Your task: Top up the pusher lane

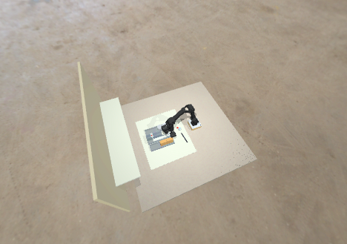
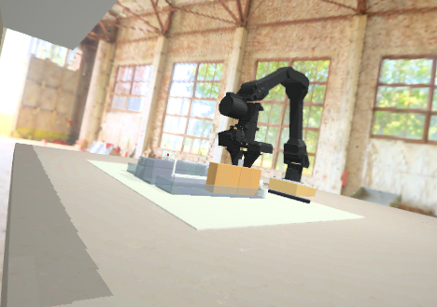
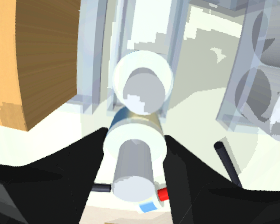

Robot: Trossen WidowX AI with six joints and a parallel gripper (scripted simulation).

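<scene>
Now: gripper tip 17 cm short of the grey lane rack, 3 cm to the left of it and 3 cm above it. Round my gripper tip: shelf (53 cm ahead, 32 cm above, 4 cm to the right).
</scene>
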